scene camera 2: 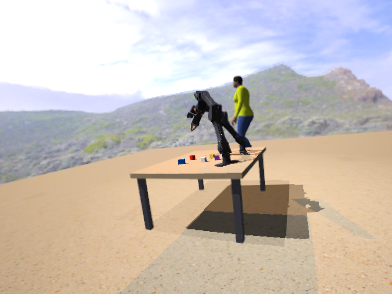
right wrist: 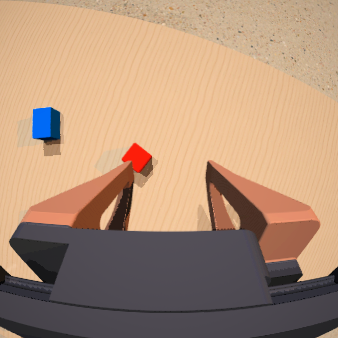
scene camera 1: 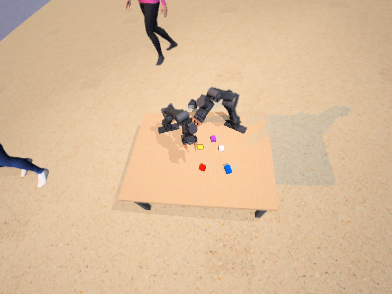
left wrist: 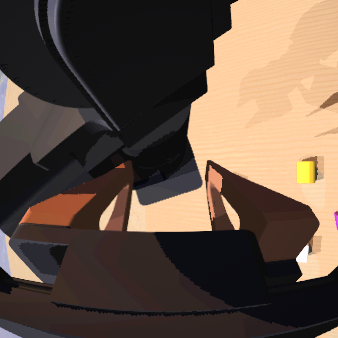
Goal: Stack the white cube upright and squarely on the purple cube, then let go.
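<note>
The white cube (scene camera 1: 221, 148) (scene camera 2: 203, 159) (left wrist: 302, 254) rests on the table, apart from the purple cube (scene camera 1: 213, 138) (scene camera 2: 217, 157) (left wrist: 336, 220), which also rests on the table. In the left wrist view the white cube is partly hidden by a finger and the purple one is cut by the edge. My left gripper (scene camera 1: 196, 121) is open and empty, raised to the left of both cubes in scene camera 1. My right gripper (scene camera 1: 190, 147) (right wrist: 169, 168) is open and empty above the table, left of the yellow cube. Neither cube shows in the right wrist view.
A yellow cube (scene camera 1: 200, 147) (scene camera 2: 211, 156) (left wrist: 306, 172) lies left of the white one in scene camera 1. A red cube (scene camera 1: 202, 167) (scene camera 2: 192, 157) (right wrist: 136, 157) and a blue block (scene camera 1: 228, 169) (scene camera 2: 181, 161) (right wrist: 45, 123) lie nearer the front edge. The two arms are close together.
</note>
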